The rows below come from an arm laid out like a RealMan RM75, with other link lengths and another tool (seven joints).
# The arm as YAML. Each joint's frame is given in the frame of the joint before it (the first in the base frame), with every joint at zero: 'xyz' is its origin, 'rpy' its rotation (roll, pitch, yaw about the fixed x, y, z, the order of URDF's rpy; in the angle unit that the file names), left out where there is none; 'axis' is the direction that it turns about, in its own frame. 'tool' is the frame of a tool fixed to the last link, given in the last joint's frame.
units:
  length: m
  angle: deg
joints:
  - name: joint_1
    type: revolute
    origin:
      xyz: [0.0, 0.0, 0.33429]
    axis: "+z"
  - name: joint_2
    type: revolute
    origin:
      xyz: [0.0, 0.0, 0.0]
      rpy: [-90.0, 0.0, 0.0]
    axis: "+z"
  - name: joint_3
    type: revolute
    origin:
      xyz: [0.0, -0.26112, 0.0]
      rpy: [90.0, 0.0, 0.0]
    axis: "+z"
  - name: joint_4
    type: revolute
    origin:
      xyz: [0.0, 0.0, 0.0]
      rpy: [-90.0, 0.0, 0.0]
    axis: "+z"
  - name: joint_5
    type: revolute
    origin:
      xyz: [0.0, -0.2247, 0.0]
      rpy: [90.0, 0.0, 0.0]
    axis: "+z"
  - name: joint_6
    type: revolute
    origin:
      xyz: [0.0, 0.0, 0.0]
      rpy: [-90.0, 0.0, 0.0]
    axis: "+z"
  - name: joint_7
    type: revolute
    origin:
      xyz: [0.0, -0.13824, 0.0]
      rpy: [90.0, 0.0, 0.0]
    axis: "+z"
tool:
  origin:
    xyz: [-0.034, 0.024, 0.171]
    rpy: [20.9, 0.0, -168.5]
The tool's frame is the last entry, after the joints.
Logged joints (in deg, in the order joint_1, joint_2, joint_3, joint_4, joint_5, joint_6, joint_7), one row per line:
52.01 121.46 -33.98 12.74 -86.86 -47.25 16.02
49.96 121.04 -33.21 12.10 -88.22 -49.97 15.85
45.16 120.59 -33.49 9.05 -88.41 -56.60 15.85
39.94 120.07 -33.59 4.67 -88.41 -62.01 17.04
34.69 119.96 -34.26 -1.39 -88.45 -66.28 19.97
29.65 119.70 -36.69 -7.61 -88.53 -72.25 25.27
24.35 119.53 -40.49 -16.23 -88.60 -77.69 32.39
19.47 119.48 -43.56 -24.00 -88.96 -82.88 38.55
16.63 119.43 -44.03 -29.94 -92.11 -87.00 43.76
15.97 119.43 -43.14 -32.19 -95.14 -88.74 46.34
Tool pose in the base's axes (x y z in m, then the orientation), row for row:
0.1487 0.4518 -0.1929 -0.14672 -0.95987 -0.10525 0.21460
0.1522 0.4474 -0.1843 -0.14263 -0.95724 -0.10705 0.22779
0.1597 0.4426 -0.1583 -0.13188 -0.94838 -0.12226 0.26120
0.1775 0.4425 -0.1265 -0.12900 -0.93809 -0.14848 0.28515
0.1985 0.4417 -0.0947 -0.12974 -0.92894 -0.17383 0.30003
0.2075 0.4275 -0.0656 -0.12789 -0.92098 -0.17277 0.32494
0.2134 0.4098 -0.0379 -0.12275 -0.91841 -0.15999 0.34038
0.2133 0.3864 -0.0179 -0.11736 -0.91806 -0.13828 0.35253
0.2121 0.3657 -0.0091 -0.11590 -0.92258 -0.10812 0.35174
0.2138 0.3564 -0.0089 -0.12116 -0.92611 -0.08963 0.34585
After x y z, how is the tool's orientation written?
As a quaternion, x y z w.
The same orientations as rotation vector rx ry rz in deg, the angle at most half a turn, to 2 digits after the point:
-23.32 -152.54 -16.73
-22.51 -151.07 -16.89
-20.45 -147.10 -18.96
-19.77 -143.74 -22.75
-19.73 -141.28 -26.44
-19.21 -138.36 -25.95
-18.30 -136.94 -23.86
-17.40 -136.09 -20.50
-17.19 -136.81 -16.03
-18.02 -137.72 -13.33

